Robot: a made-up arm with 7 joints.
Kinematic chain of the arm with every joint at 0, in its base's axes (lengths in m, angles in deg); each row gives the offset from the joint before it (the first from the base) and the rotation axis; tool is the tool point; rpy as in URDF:
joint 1: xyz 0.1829 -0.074 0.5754 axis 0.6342 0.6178 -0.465
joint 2: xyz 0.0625 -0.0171 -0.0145 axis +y
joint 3: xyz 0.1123 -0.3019 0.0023 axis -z
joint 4: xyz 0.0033 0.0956 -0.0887 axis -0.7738 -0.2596 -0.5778
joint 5: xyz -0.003 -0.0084 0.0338 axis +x
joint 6: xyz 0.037 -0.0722 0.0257 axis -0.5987 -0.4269 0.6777
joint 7: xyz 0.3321 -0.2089 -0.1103 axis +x
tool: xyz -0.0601 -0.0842 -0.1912 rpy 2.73 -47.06 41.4
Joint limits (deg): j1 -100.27..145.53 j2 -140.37..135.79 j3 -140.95..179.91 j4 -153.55..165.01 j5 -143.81..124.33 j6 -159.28..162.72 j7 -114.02..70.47
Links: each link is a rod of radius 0.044 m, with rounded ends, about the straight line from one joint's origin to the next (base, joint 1, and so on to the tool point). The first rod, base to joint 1, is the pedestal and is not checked.
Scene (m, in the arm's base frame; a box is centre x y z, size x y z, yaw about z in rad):
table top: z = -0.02
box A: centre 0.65 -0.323 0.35 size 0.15 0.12 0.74 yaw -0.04
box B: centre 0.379 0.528 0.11 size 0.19 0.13 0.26 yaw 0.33
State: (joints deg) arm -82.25 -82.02 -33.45 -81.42 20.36 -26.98 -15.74
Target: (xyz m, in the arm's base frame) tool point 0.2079 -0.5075 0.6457
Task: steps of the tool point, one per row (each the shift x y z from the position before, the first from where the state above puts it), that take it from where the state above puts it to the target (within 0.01 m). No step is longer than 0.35 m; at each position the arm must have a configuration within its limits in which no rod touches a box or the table.
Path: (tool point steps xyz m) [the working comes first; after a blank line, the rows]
Joints at the target: -75.76 -47.03 -32.40 -108.28 65.53 -44.57 1.38
Straight joint move there: touches box A.

1: -0.0192 0.0230 0.0218
2: -0.0135 -0.0024 0.0542
3: -0.0051 -0.0383 0.0723
4: -0.0006 -0.0782 0.0742
5: -0.0037 -0.1157 0.0598
6: 0.0104 0.1292 -0.2641
7: -0.0599 -0.0665 -0.2503
8: -0.1019 -0.2140 -0.1122
9: -0.1287 -0.2343 0.0828
10: -0.1487 -0.1183 0.2337

